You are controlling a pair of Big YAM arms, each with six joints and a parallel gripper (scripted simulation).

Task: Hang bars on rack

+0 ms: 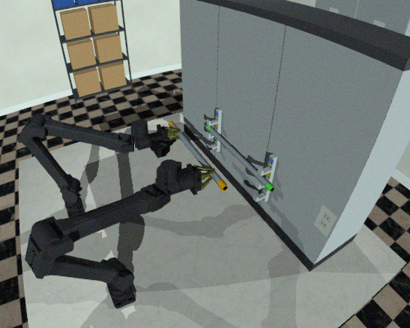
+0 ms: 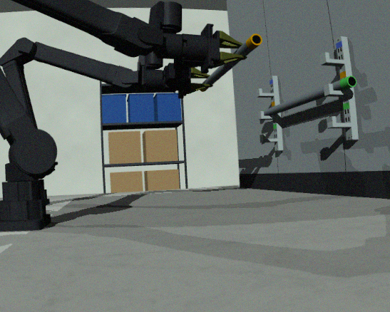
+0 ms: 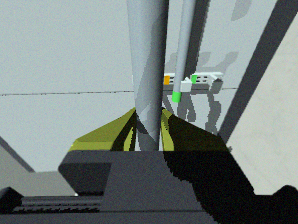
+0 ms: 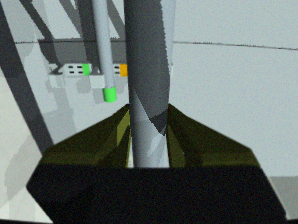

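My right gripper is now 2 cm short of the orange-ended bar and 15 cm to the right of it. From my right hand the other things lie so: green-ended bar: 23 cm ahead, 11 cm to the left, 9 cm below; grey cabinet wall: 42 cm ahead, 13 cm to the left, 10 cm above; wall outlet: 19 cm ahead, 40 cm to the right, 5 cm below.
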